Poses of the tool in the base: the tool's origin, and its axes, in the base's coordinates. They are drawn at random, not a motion.
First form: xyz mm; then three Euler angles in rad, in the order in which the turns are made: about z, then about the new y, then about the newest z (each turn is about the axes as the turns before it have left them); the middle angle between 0 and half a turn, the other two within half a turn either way.
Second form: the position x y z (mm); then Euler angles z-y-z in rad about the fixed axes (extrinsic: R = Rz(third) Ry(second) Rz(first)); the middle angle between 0 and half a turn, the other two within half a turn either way. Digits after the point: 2 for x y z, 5 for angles.
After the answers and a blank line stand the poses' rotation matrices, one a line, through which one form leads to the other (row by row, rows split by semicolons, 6 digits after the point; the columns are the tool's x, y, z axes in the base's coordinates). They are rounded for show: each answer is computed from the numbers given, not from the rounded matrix.
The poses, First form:
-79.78 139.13 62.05 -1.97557 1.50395 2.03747
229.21 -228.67 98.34 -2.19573 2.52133 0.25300
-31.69 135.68 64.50 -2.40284 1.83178 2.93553
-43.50 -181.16 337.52 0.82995 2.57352 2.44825
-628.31 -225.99 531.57 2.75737 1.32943 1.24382
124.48 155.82 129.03 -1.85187 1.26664 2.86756
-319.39 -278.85 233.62 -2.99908 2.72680 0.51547
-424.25 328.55 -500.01 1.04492 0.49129 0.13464
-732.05 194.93 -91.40 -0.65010 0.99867 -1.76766
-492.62 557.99 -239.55 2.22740 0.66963 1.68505
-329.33 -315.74 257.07 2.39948 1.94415 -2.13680
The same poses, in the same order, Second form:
-79.78 139.13 62.05 2.03747 1.50395 -1.97557
229.21 -228.67 98.34 0.25300 2.52133 -2.19573
-31.69 135.68 64.50 2.93553 1.83178 -2.40284
-43.50 -181.16 337.52 2.44825 2.57352 0.82995
-628.31 -225.99 531.57 1.24382 1.32943 2.75737
124.48 155.82 129.03 2.86756 1.26664 -1.85187
-319.39 -278.85 233.62 0.51547 2.72680 -2.99908
-424.25 328.55 -500.01 0.13464 0.49129 1.04492
-732.05 194.93 -91.40 -1.76766 0.99867 -0.65010
-492.62 557.99 -239.55 1.68505 0.66963 2.22740
-329.33 -315.74 257.07 -2.13680 1.94415 2.39948

0.832737 -0.390069 -0.392931; -0.324076 0.232016 -0.917139; 0.448913 0.891075 0.066797
0.663911 0.666021 -0.340056; 0.492483 -0.731607 -0.471394; -0.562745 0.145492 -0.813726
-0.048953 -0.698152 -0.714274; -0.321342 0.688118 -0.650564; 0.945697 0.197679 -0.258031
-0.034042 0.931125 0.363109; 0.909736 -0.121555 0.396995; 0.413790 0.343847 -0.842939
-0.426153 0.089470 -0.900216; -0.849194 -0.382614 0.363973; -0.311871 0.919566 0.239030
0.339971 -0.902429 -0.264655; 0.201934 0.344903 -0.916659; 0.918500 0.258195 0.299488
0.858221 -0.322993 -0.398915; -0.374850 -0.925317 -0.057238; -0.350635 0.198656 -0.915200
0.322498 -0.916469 0.236812; 0.823070 0.395063 0.408021; -0.467494 0.063327 0.881725
-0.677873 0.304272 0.669258; -0.716551 -0.477072 -0.508878; 0.164446 -0.824512 0.541421
-0.732342 0.565788 -0.378892; -0.677250 -0.547382 0.491635; 0.070763 0.616649 0.784051
0.426286 0.589337 -0.686267; 0.754295 0.187183 0.629287; 0.499320 -0.785904 -0.364740

